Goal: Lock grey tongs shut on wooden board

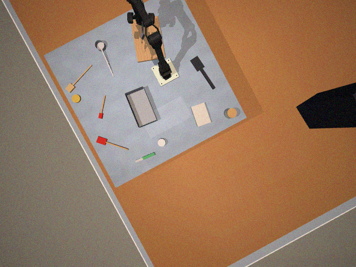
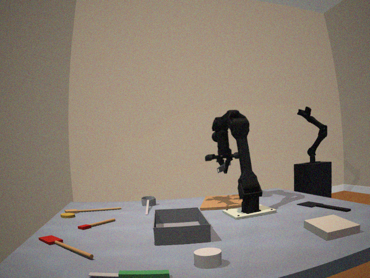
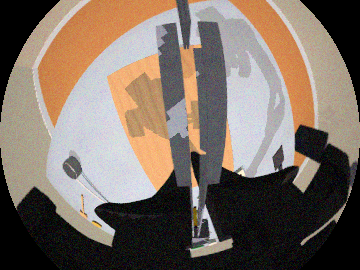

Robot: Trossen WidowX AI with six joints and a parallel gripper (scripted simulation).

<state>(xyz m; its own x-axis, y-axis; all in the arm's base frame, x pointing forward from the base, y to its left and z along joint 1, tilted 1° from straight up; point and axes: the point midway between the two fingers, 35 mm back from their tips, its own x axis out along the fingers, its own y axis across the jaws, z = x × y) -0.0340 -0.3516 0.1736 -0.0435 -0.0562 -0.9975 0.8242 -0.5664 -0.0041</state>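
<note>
Now: gripper tip 140 mm above the wooden board. From my gripper tip the other things lie so: grey roasting tin (480 mm to the left, 360 mm ahead, 120 mm below); then cream block (800 mm to the left, 140 mm below, 40 mm behind); then black spatula (490 mm to the left, 250 mm behind, 150 mm below).
</note>
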